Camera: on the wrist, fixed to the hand. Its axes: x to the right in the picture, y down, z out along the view.
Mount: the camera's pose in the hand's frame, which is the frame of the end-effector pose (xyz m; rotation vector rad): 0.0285 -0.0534 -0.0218 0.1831 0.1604 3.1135
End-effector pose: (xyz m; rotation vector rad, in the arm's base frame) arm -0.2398 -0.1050 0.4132 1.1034 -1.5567 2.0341
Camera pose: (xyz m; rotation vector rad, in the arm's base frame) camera -0.2296 -0.0720 0.4675 1.2671 0.7599 -0.5189
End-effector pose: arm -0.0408 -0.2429 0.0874 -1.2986 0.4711 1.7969
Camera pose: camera 0.0120 -0.2162 0.0621 -0.3818 -1.3031 -0.8748
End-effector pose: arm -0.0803 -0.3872 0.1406 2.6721 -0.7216 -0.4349
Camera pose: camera -0.0259 -0.3536 0.1333 -0.6651 -2.7586 0.6761
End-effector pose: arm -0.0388 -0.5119 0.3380 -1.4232 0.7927 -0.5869
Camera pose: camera -0.0325 -0.5521 0.3879 1.0526 1.7287 1.5830
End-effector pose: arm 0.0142 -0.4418 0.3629 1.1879 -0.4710 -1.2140
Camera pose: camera 0.0173 -0.4519 0.2994 -0.3269 -1.2461 1.6046
